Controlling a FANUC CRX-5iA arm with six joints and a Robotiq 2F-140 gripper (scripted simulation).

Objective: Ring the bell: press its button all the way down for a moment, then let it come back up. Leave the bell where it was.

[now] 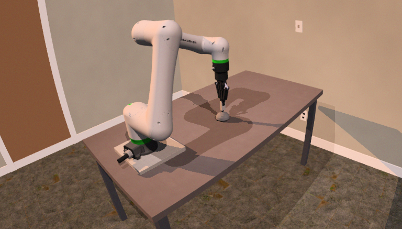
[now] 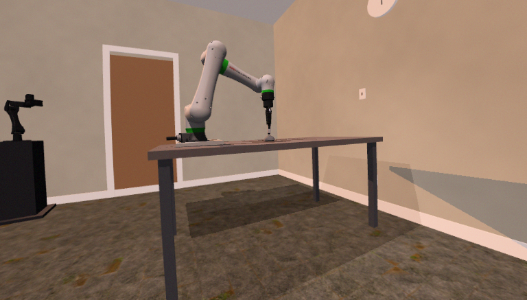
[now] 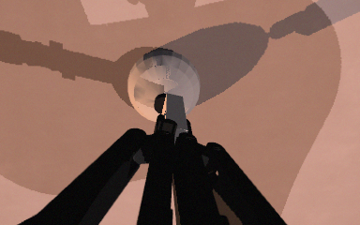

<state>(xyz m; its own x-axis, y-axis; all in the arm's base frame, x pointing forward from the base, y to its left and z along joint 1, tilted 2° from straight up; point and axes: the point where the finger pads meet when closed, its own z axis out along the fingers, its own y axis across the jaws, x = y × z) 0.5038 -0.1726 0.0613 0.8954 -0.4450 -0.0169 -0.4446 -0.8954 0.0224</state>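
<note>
Right now my hand is 40 mm above the bell button and 10 mm to the right of it. From my hand the other things lie so: grey dome bell (60 mm below, 10 mm to the left).
</note>
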